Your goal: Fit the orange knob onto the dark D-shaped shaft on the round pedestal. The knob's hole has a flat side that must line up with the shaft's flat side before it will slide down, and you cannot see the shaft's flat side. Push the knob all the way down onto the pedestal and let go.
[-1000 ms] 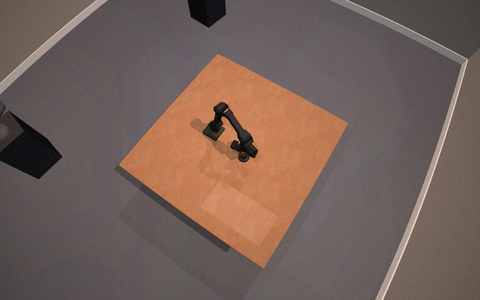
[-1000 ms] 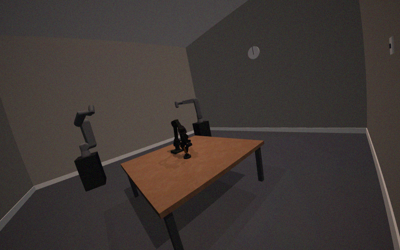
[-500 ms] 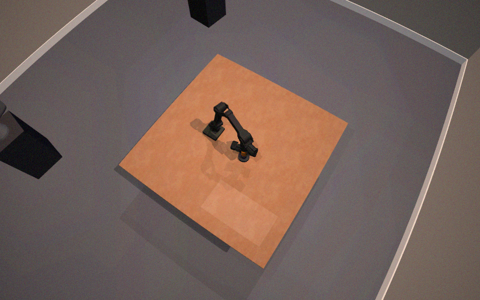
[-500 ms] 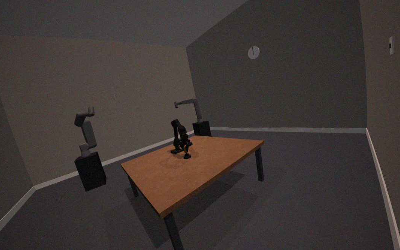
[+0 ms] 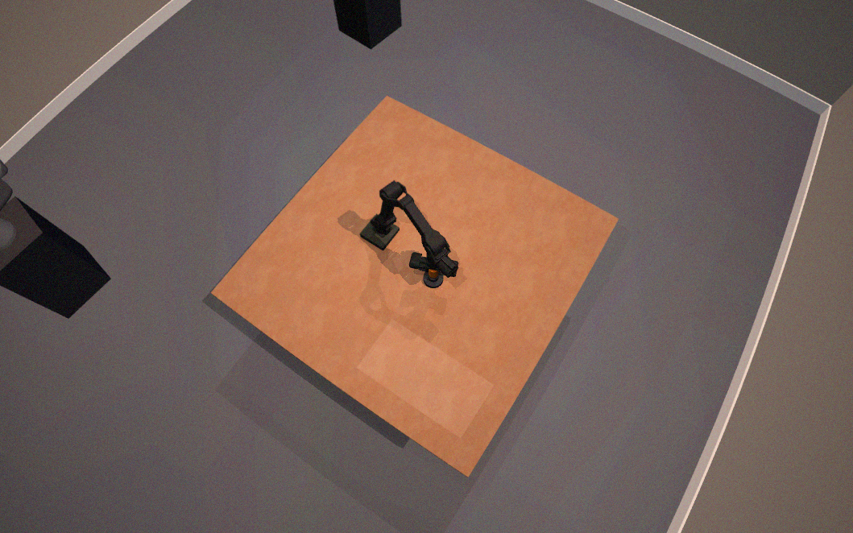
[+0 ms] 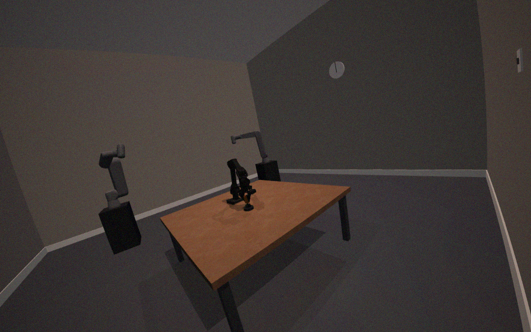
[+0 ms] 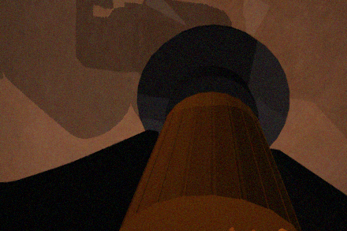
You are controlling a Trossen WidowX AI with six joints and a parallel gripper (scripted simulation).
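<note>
The orange knob is 2 cm above my gripper tip. Also, from my gripper tip: pedestal (4 cm below).
</note>
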